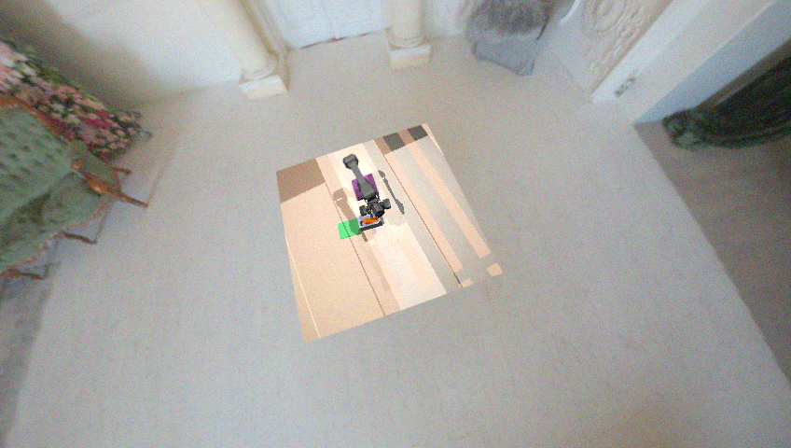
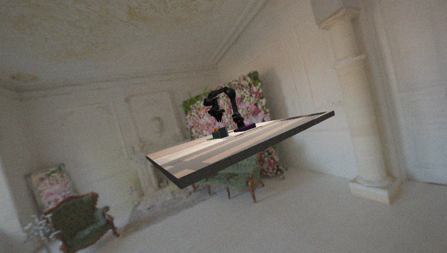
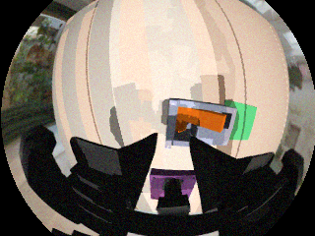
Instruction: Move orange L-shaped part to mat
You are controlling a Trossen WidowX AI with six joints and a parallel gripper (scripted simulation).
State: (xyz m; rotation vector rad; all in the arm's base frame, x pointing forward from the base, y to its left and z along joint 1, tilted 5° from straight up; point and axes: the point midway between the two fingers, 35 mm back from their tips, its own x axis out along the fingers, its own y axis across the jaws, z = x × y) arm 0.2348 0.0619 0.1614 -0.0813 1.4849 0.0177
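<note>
The orange L-shaped part lies 10 cm below my gripper tip and 4 cm to the right of it. The rest, counted from my gripper tip: grey tray: 16 cm below, 7 cm to the right; green mat: 22 cm to the right, 16 cm below, 1 cm ahead.
</note>
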